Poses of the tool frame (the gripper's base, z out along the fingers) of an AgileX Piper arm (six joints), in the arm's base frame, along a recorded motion.
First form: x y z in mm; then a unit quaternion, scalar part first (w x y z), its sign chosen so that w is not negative.
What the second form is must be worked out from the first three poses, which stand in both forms.
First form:
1: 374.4, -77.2, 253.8, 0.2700, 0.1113, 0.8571, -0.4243
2: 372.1, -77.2, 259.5, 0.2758, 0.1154, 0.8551, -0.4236
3: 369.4, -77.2, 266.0, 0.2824, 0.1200, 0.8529, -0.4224
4: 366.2, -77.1, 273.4, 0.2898, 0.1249, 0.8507, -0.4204
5: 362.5, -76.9, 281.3, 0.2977, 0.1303, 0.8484, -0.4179
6: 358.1, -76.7, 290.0, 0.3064, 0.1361, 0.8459, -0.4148
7: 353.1, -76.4, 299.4, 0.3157, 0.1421, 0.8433, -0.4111
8: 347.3, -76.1, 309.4, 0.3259, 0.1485, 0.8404, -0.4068
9: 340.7, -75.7, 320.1, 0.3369, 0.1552, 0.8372, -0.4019
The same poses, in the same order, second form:
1: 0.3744, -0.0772, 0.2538, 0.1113, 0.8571, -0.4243, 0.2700
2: 0.3721, -0.0772, 0.2595, 0.1154, 0.8551, -0.4236, 0.2758
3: 0.3694, -0.0772, 0.2660, 0.1200, 0.8529, -0.4224, 0.2824
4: 0.3662, -0.0771, 0.2734, 0.1249, 0.8507, -0.4204, 0.2898
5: 0.3625, -0.0769, 0.2813, 0.1303, 0.8484, -0.4179, 0.2977
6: 0.3581, -0.0767, 0.2900, 0.1361, 0.8459, -0.4148, 0.3064
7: 0.3531, -0.0764, 0.2994, 0.1421, 0.8433, -0.4111, 0.3157
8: 0.3473, -0.0761, 0.3094, 0.1485, 0.8404, -0.4068, 0.3259
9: 0.3407, -0.0757, 0.3201, 0.1552, 0.8372, -0.4019, 0.3369
